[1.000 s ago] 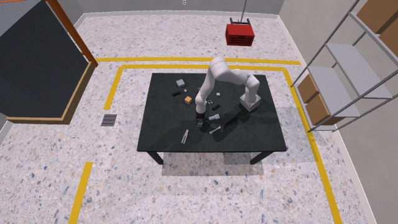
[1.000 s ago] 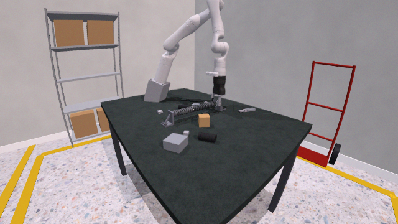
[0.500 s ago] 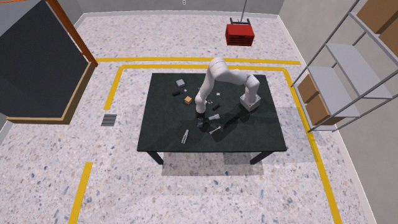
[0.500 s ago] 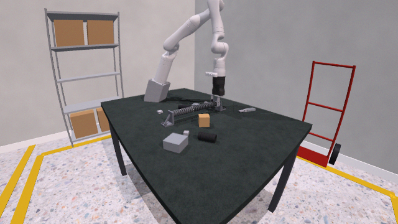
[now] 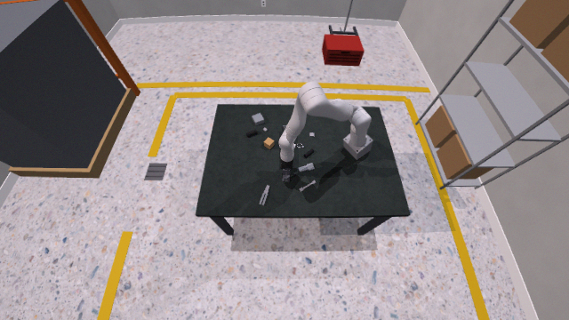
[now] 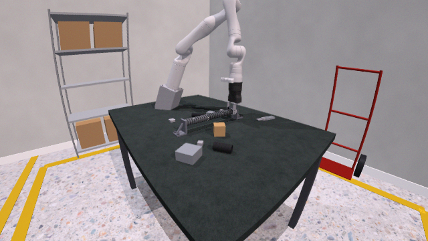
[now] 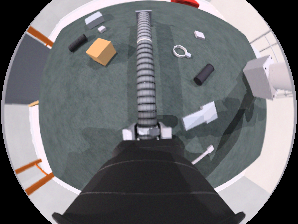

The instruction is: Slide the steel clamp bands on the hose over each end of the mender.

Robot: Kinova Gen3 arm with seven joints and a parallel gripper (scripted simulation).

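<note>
The tan cube is 120 mm ahead of my hand, 190 mm to the right of it and 30 mm below it. The rest, counted from my hand: black cylinder (150 mm behind, 130 mm to the right, 40 mm below); then grey tool (120 mm ahead, 170 mm to the left, 50 mm below); then grey cube (160 mm ahead, 320 mm to the right, 50 mm below).
</note>
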